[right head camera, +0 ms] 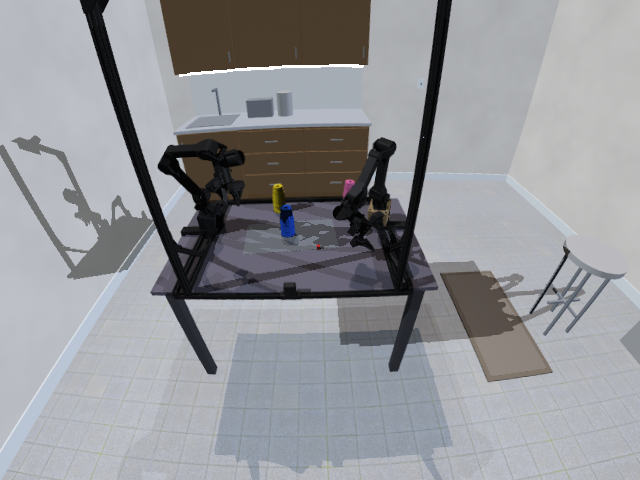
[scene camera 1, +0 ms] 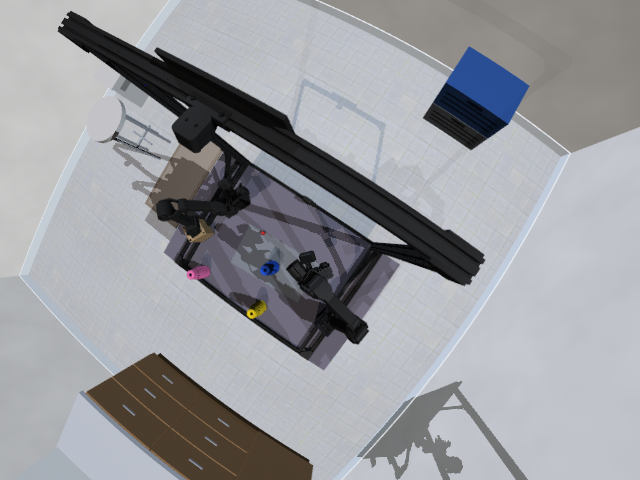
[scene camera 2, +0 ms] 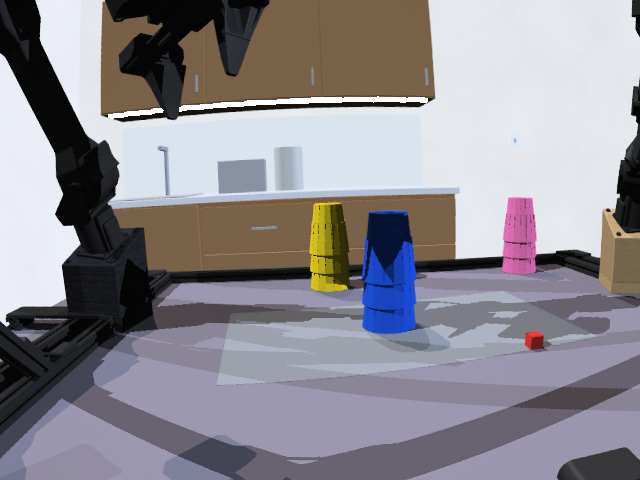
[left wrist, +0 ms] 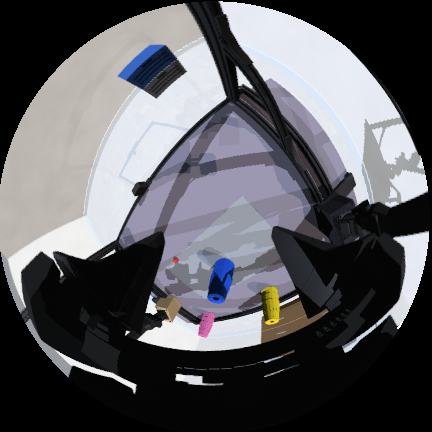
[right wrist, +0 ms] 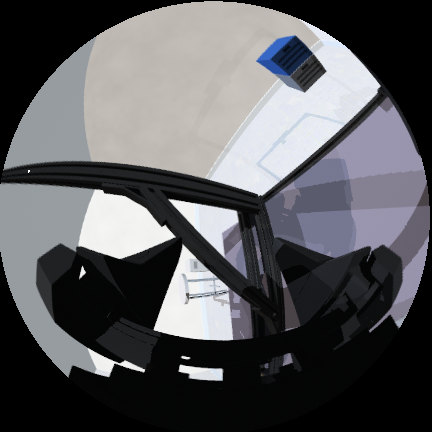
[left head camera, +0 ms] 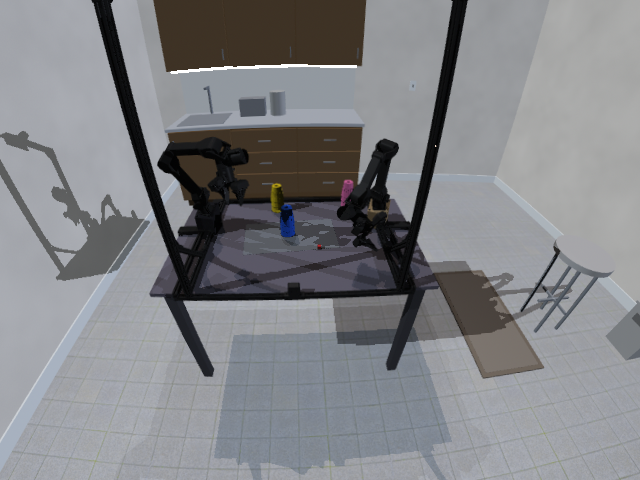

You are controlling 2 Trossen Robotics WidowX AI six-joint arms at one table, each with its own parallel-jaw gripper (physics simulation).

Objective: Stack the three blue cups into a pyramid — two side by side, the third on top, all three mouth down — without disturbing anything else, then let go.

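Frame: origin at the left arm's base, x left, y back, z up, level; metres.
Seen in the pictures: left gripper, fingertip midpoint: (right head camera: 232,205) (scene camera 1: 314,266) (scene camera 2: 199,98) (left wrist: 219,234) (left head camera: 234,205); right gripper, fingertip midpoint: (right head camera: 380,244) (scene camera 1: 235,178) (right wrist: 228,242) (left head camera: 383,244); left arm's base, origin of the base link: (right head camera: 208,210) (scene camera 1: 327,323) (scene camera 2: 103,245) (left wrist: 348,223) (left head camera: 206,209); right arm's base, origin of the base link: (right head camera: 379,204) (scene camera 1: 193,230) (scene camera 2: 634,222) (left wrist: 162,314) (left head camera: 379,205).
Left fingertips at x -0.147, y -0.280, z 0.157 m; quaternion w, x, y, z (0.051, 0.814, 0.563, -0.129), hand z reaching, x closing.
Offsets run from my left fingertips to a thing's top centre. Level surfaces: height alone.
The blue cups {dx +0.233, dy -0.127, dz -0.123 m} (left head camera: 287,223) (right head camera: 287,223) (scene camera 1: 268,268) (scene camera 2: 388,289) (left wrist: 221,277) stand nested in one upright stack, mouth down, on the pale translucent mat {dz -0.275 m} (left head camera: 258,243) (scene camera 2: 279,364). My left gripper (left head camera: 234,200) (scene camera 2: 202,95) (left wrist: 219,234) is open and empty, well above the table, to the left of the blue stack in both head camera views. My right gripper (left head camera: 367,245) (right head camera: 362,244) (right wrist: 228,242) is open and empty, low near the right side of the table and away from the cups. The blue cups do not show in the right wrist view.
A yellow cup stack {dx +0.430, dy +0.016, dz -0.123 m} (left head camera: 277,198) (scene camera 2: 328,248) (left wrist: 270,305) stands behind the blue one. A pink stack {dx +0.609, dy -0.347, dz -0.123 m} (left head camera: 347,191) (scene camera 2: 519,235) (left wrist: 206,325) is at the back right. A small red cube {dx +0.169, dy -0.311, dz -0.259 m} (left head camera: 319,246) (scene camera 2: 534,340) lies near the mat's edge. Black rails border the table.
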